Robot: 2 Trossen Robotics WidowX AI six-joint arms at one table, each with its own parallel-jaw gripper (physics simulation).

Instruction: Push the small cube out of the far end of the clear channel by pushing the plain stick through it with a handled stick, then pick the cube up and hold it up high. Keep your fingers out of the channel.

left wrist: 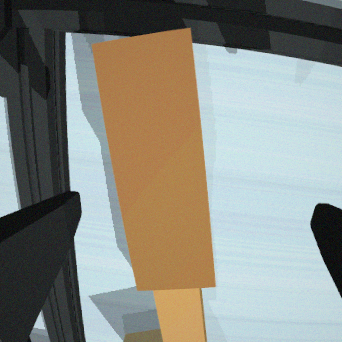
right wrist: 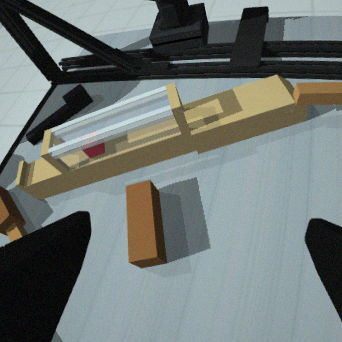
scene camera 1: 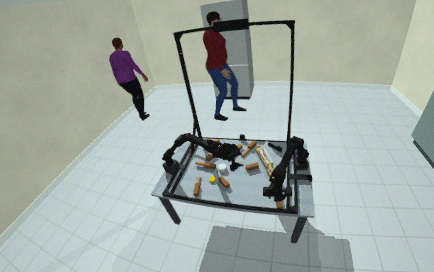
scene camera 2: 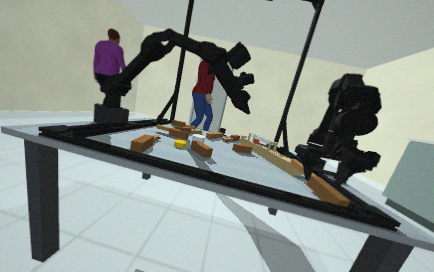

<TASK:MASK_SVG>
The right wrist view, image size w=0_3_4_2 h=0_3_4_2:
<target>right gripper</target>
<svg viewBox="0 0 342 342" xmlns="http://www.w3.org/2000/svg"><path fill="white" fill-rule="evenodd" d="M310 218L304 235L304 241L317 274L342 322L342 227L322 218ZM88 211L75 211L8 242L4 246L0 246L0 342L51 341L80 272L90 239L91 225Z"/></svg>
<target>black handled stick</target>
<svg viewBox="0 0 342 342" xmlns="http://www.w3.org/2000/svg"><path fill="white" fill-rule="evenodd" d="M80 83L61 96L66 102L64 105L25 134L26 139L31 144L35 145L43 138L44 130L62 124L93 101Z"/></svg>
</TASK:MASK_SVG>
